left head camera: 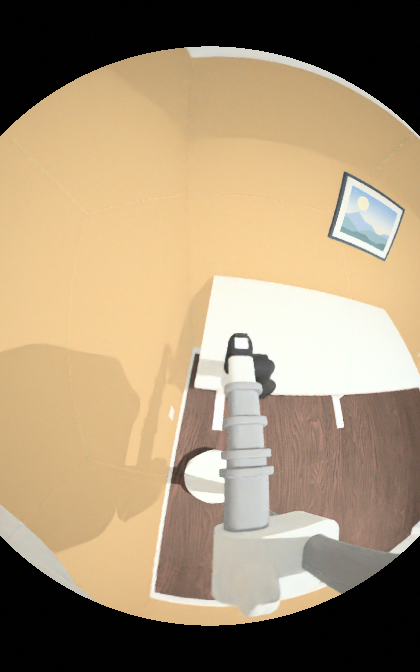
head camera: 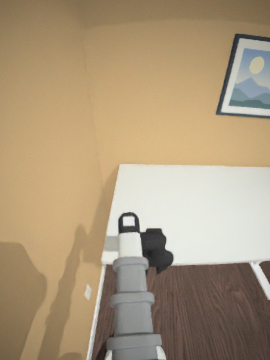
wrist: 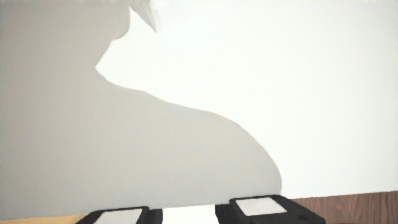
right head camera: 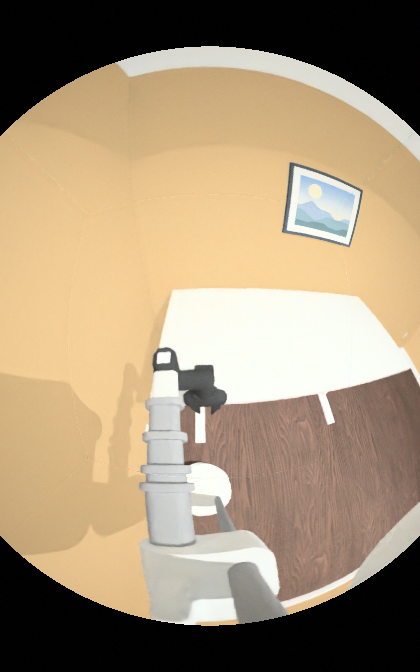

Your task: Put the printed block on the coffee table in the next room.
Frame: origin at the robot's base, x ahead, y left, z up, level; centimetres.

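Seen in the pictures: gripper, fingertip midpoint: point(head camera: 151, 271).
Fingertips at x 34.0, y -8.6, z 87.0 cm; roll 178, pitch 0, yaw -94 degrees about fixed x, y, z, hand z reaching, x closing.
Note:
A point is followed by its place in that frame.
A pale block point(wrist: 155, 14) {x 44.7, y -8.3, z 94.4 cm}, almost the same white as the table top, shows by one corner and its grey shadow at the top edge of the wrist view, left of centre. Any print on it cannot be made out. In the head views it cannot be made out near the black gripper. My gripper point(head camera: 160, 269) point(left head camera: 265, 394) point(right head camera: 206, 409) point(wrist: 188, 198) {x 34.0, y -8.6, z 87.0 cm} is open, its two fingers apart with nothing between them. It hangs by the front left part of the white table, and the block lies apart from the fingertips. The coffee table cannot be identified in these views.
The white table point(head camera: 210, 205) {x 64.2, y -46.6, z 92.2 cm} point(left head camera: 310, 340) point(right head camera: 280, 340) stands against the back wall, close to the left wall point(head camera: 40, 150) {x 54.8, y 28.2, z 132.7 cm}. A round white stool point(left head camera: 202, 472) point(right head camera: 215, 480) stands below the arm. A framed picture point(head camera: 252, 75) {x 107.7, y -78.4, z 156.5 cm} point(left head camera: 366, 216) point(right head camera: 323, 204) hangs above the table.

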